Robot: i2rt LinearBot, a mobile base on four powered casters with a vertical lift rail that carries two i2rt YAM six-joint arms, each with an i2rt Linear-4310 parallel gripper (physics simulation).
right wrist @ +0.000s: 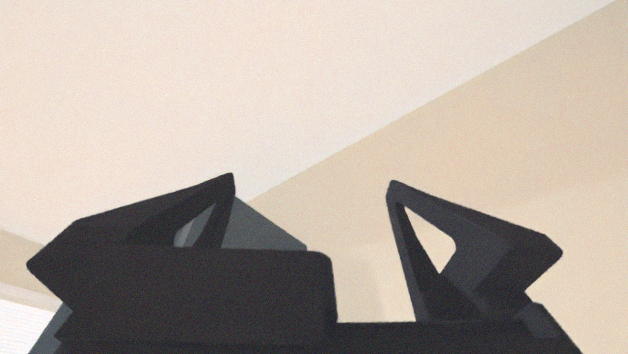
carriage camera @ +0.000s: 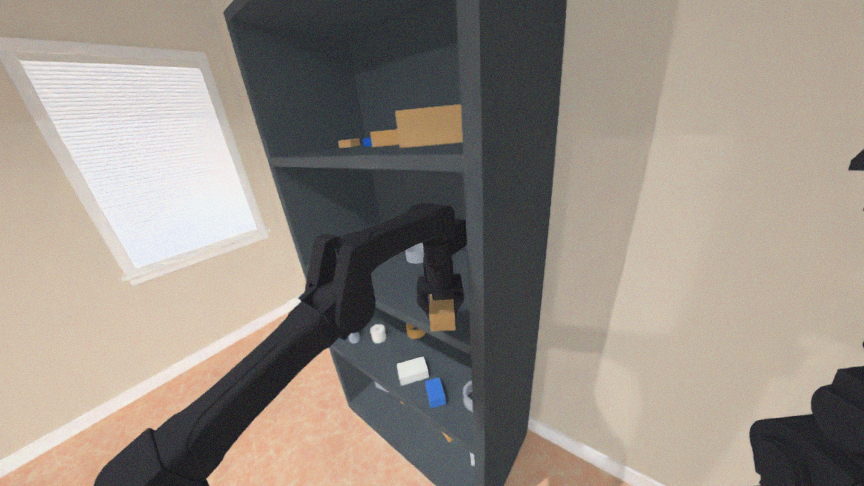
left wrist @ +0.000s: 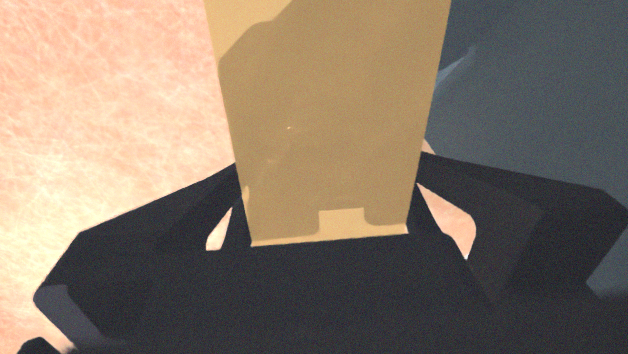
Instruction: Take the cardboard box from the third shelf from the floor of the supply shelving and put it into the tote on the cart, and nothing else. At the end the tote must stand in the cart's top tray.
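Places are measured from the left arm's base along level axes (x ahead, y left, z up), in millimetres.
Where they show: left gripper, fingertip midpoint: [carriage camera: 442, 317] [left wrist: 322, 164]; right gripper, fingertip midpoint: [right wrist: 312, 185].
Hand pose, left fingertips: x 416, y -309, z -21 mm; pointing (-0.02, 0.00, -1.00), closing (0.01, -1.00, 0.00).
After its pixels a point has its place.
The cardboard box [carriage camera: 442, 314] @[x 397, y -311, z 3 mm] [left wrist: 330, 110] @[x 452, y -310, z 4 mm] is a tan block held in my left gripper [carriage camera: 442, 302] @[x 416, y -309, z -21 mm] [left wrist: 322, 164] @[x 416, y -309, z -21 mm], which points down in front of the shelving. My left gripper is shut on it, one finger on each side. The supply shelving [carriage camera: 513, 211] @[x 489, y -494, z 210 mm] is a tall dark grey unit in the middle of the carriage view. My right gripper [right wrist: 312, 185] @[x 38, y -658, z 440 mm] is open and empty, and faces the wall and ceiling. The tote and the cart do not show in these views.
Tan boxes [carriage camera: 430, 125] @[x 718, y -316, z 410 mm] stand on an upper shelf. Lower down are a white box [carriage camera: 413, 371] @[x 684, y -161, z -517 mm], a blue box [carriage camera: 435, 392] @[x 582, y -252, z -517 mm], a white roll [carriage camera: 377, 333] @[x 903, y 30, z -498 mm] and an orange-brown ring [carriage camera: 410, 334] @[x 923, y -127, z -536 mm]. The shelving's right side panel stands close beside my left gripper. A window [carriage camera: 145, 163] @[x 1547, y 1490, z 377 mm] is at the left.
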